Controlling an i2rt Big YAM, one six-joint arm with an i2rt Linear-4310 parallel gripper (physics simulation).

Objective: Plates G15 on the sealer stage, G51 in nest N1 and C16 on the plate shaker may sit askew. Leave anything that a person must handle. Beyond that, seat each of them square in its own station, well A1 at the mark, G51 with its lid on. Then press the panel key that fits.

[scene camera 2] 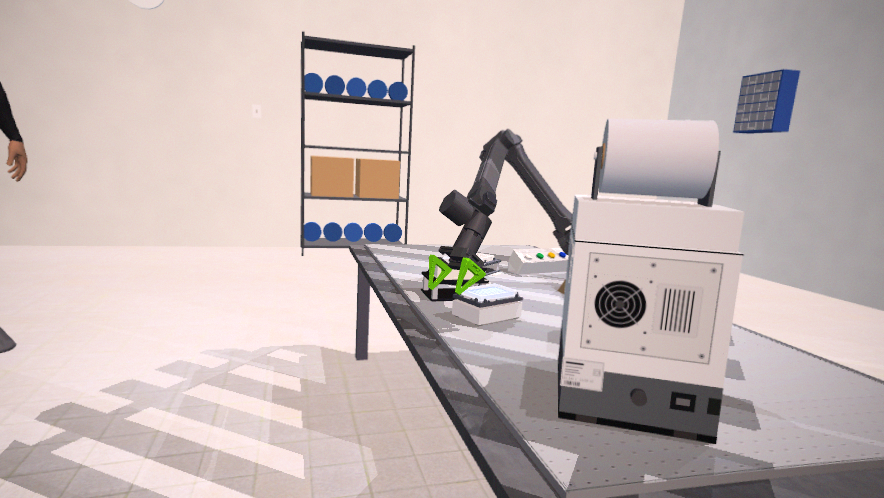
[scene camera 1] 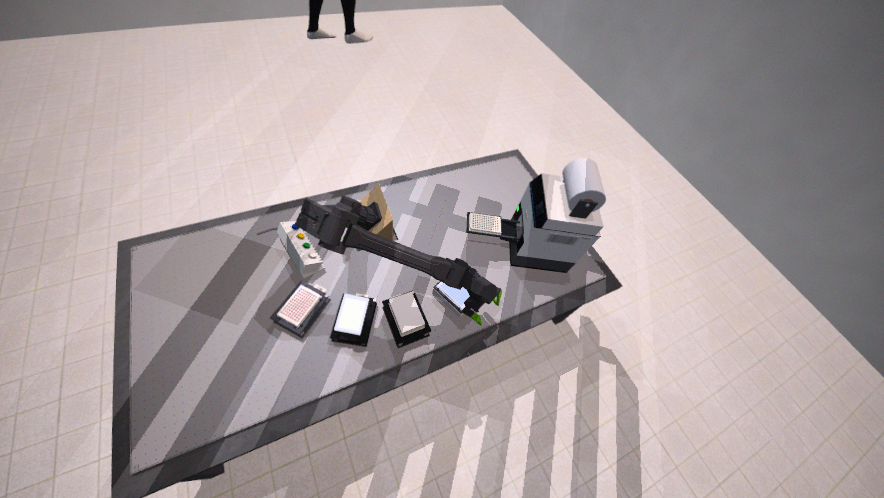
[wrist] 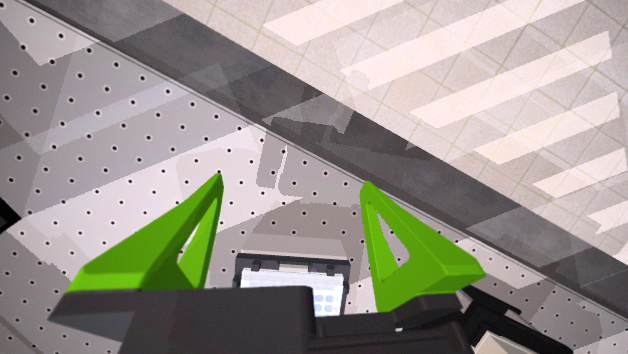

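Note:
My gripper (scene camera 1: 488,309) (scene camera 2: 445,290) (wrist: 296,183) is open and empty, its green fingers beyond the front-edge end of a pale blue-welled plate (scene camera 1: 453,294) (scene camera 2: 491,293) (wrist: 327,302). That plate lies in a dark frame on a white block (scene camera 2: 485,314); the gripper body hides part of it in the wrist view. A white plate (scene camera 1: 484,223) lies on the sealer's extended stage. Further left stand a beige-topped plate (scene camera 1: 407,313) on a black station, a bright white plate (scene camera 1: 353,314) and a red-welled plate (scene camera 1: 300,306). Labels, A1 marks and small skews are too small to read.
The sealer (scene camera 1: 556,228) (scene camera 2: 649,309) with its roll stands at the table's right end. The key panel (scene camera 1: 301,247) (scene camera 2: 538,261), with blue, yellow, green and white keys, stands near the arm's base. A tan board (scene camera 1: 380,213) stands behind the arm. A person's legs (scene camera 1: 348,18) show beyond the table.

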